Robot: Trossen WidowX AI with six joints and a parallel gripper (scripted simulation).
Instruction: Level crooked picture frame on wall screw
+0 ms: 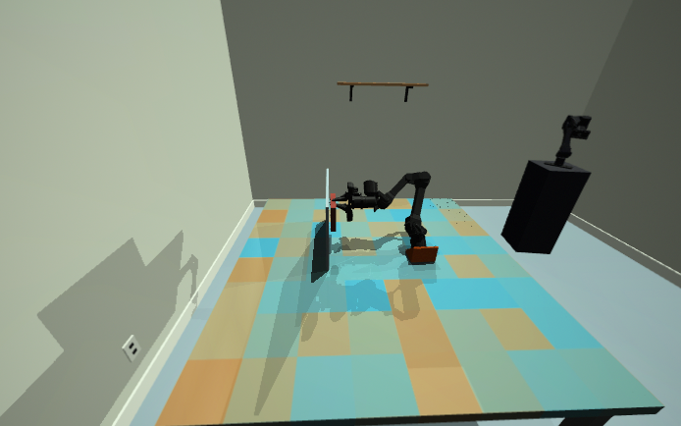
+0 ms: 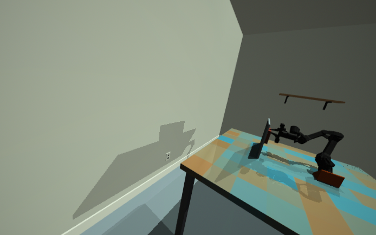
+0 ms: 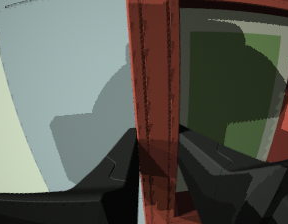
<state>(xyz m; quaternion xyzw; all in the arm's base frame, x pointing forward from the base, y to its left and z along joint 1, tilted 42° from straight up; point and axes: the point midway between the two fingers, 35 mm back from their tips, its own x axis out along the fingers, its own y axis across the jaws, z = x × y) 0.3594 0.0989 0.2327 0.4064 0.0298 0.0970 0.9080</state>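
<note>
Right now my gripper tip is 5 cm above the picture frame. Round my gripper tip: wall panel: 2 cm ahead, 7 cm below.
</note>
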